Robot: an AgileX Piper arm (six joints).
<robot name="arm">
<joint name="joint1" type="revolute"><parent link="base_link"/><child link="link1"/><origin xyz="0.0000 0.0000 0.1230"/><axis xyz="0 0 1"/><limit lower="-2.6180" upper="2.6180"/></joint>
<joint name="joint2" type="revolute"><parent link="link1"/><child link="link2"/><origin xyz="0.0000 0.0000 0.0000"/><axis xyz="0 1 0"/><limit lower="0.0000" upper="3.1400"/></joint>
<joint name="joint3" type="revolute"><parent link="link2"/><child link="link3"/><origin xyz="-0.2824 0.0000 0.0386"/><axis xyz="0 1 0"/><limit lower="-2.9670" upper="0.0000"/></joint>
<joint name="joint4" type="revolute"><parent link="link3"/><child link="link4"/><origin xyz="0.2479 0.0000 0.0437"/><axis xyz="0.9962 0 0.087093"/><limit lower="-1.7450" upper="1.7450"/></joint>
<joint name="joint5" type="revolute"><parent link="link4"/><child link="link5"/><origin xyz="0.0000 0.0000 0.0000"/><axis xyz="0 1 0"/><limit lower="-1.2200" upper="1.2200"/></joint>
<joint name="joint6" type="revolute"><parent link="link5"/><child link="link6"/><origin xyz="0.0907 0.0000 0.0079"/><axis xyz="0.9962 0 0.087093"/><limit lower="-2.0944" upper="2.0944"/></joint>
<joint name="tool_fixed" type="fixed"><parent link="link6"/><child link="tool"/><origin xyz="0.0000 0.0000 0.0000" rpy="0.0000 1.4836 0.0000"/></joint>
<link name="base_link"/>
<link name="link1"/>
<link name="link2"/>
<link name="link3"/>
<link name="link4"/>
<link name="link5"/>
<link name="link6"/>
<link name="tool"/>
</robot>
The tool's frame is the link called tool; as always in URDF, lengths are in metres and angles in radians.
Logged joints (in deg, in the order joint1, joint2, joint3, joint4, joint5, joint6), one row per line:
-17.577, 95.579, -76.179, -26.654, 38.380, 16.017
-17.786, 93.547, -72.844, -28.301, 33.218, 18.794
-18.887, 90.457, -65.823, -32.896, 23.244, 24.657
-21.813, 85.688, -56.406, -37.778, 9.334, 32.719
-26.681, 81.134, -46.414, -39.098, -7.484, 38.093
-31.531, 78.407, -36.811, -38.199, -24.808, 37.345
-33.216, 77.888, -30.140, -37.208, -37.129, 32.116
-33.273, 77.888, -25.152, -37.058, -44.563, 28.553
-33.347, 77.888, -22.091, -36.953, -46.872, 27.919
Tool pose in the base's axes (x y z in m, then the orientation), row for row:
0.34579, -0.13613, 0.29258, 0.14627, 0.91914, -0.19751, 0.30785
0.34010, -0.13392, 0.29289, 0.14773, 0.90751, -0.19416, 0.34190
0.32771, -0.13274, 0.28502, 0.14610, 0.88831, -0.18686, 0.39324
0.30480, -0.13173, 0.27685, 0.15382, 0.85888, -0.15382, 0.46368
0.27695, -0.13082, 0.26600, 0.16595, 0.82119, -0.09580, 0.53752
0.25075, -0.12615, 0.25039, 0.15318, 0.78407, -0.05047, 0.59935
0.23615, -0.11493, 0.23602, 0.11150, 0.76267, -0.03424, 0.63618
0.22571, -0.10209, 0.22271, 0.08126, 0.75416, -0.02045, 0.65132
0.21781, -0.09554, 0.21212, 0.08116, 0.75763, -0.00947, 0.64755
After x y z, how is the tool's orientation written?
As a quaternion, x y z w.
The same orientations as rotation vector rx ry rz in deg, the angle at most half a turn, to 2 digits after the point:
22.16, 139.25, -29.92
22.01, 135.21, -28.93
21.24, 129.16, -27.17
21.66, 120.93, -21.66
22.63, 111.96, -13.06
20.35, 104.17, -6.71
14.59, 99.82, -4.48
10.57, 98.11, -2.66
10.57, 98.71, -1.23

